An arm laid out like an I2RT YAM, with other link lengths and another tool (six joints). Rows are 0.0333 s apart.
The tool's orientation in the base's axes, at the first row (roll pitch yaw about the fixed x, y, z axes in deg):
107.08 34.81 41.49
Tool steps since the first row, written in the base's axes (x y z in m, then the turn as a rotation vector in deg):
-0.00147 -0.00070 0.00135 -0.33 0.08 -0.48
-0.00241 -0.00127 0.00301 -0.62 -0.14 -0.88
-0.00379 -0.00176 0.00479 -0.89 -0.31 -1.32
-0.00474 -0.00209 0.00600 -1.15 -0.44 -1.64
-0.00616 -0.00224 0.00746 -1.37 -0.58 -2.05
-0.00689 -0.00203 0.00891 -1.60 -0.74 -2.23
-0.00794 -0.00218 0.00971 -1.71 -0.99 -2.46
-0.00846 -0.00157 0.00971 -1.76 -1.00 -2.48
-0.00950 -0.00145 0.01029 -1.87 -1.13 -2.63
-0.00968 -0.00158 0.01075 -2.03 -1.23 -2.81
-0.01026 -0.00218 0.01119 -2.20 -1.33 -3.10
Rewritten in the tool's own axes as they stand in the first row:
-0.00206 0.00007 -0.00049 0.11 -0.56 -0.12
-0.00389 0.00073 -0.00090 0.04 -1.08 0.01
-0.00602 0.00122 -0.00162 0.04 -1.62 0.12
-0.00748 0.00155 -0.00212 -0.01 -2.04 0.18
-0.00927 0.00182 -0.00307 0.01 -2.52 0.28
-0.01043 0.00255 -0.00397 -0.11 -2.82 0.34
-0.01161 0.00252 -0.00457 -0.19 -3.10 0.54
-0.01160 0.00229 -0.00534 -0.21 -3.15 0.53
-0.01251 0.00214 -0.00611 -0.26 -3.35 0.62
-0.01295 0.00237 -0.00620 -0.31 -3.60 0.66
-0.01388 0.00228 -0.00610 -0.31 -3.95 0.73

